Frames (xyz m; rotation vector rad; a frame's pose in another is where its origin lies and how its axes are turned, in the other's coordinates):
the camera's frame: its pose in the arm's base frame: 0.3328 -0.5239 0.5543 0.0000 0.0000 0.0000
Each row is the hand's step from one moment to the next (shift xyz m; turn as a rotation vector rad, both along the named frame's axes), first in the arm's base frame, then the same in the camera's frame.
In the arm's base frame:
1: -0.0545 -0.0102 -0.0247 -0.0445 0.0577 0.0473
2: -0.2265 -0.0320 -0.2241 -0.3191 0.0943 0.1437
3: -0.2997 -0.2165 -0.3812 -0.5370 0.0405 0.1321
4: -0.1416 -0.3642 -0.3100 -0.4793 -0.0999 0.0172
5: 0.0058 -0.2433 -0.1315 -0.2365 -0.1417 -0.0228
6: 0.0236 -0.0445 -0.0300 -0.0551 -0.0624 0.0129
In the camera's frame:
1: -0.0545 -0.0102 -0.0247 -0.0445 0.0577 0.0473
2: -0.2265 -0.0320 -0.2241 -0.3191 0.0943 0.1437
3: -0.2997 -0.2165 -0.3812 -0.5370 0.0405 0.1321
4: -0.1416 -0.3642 -0.3100 -0.4793 -0.0999 0.0172
5: 0.0058 -0.2433 -0.1315 -0.2365 -0.1417 -0.0228
6: 0.0236 -0.0445 -0.0300 -0.0551 -0.0624 0.0129

